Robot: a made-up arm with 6 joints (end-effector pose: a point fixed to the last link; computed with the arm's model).
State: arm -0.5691 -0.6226 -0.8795 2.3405 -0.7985 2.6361
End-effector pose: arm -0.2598 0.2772 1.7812 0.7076 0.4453 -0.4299 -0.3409
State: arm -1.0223 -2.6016 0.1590 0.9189 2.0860 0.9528
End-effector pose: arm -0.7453 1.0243 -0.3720 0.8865 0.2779 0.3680 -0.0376
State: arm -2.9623 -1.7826 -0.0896 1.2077 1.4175 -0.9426
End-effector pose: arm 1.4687 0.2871 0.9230 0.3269 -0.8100 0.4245 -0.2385
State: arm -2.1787 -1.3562 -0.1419 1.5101 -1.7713 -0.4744
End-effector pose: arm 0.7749 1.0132 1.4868 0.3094 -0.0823 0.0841 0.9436
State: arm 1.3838 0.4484 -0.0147 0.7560 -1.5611 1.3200
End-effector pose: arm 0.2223 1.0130 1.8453 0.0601 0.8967 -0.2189 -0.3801
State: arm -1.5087 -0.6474 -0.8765 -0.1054 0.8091 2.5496
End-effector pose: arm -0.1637 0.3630 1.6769 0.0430 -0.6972 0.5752 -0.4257
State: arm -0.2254 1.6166 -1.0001 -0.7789 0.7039 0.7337
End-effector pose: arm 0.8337 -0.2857 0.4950 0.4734 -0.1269 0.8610 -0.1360
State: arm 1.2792 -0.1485 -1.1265 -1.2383 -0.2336 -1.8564
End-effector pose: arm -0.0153 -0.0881 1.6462 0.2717 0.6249 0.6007 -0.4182
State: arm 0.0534 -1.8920 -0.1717 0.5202 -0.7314 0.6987
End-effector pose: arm -1.4928 -0.1978 0.7079 0.7795 -0.3634 -0.3579 -0.3637
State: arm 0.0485 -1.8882 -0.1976 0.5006 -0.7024 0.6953
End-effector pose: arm -1.4791 -0.1920 0.7169 0.7799 -0.3671 -0.3624 -0.3545
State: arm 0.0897 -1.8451 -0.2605 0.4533 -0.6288 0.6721
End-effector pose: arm -1.4329 -0.2530 0.7840 0.7980 -0.3639 -0.3735 -0.3020
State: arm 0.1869 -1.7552 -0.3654 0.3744 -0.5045 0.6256
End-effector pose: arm -1.3302 -0.3812 0.9069 0.8333 -0.3419 -0.3875 -0.1964
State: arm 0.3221 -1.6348 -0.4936 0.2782 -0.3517 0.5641
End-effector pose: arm -1.1679 -0.5255 1.0429 0.8702 -0.2932 -0.3917 -0.0576
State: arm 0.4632 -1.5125 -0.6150 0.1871 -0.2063 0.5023
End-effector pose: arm -0.9854 -0.6340 1.1511 0.8940 -0.2294 -0.3773 0.0760
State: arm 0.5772 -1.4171 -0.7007 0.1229 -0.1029 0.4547
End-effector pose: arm -0.8393 -0.6939 1.2192 0.9026 -0.1762 -0.3529 0.1723
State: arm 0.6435 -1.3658 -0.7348 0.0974 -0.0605 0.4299
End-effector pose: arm -0.7610 -0.7219 1.2553 0.9031 -0.1507 -0.3360 0.2209
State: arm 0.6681 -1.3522 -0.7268 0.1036 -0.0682 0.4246
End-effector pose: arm -0.7400 -0.7367 1.2724 0.9016 -0.1493 -0.3321 0.2335
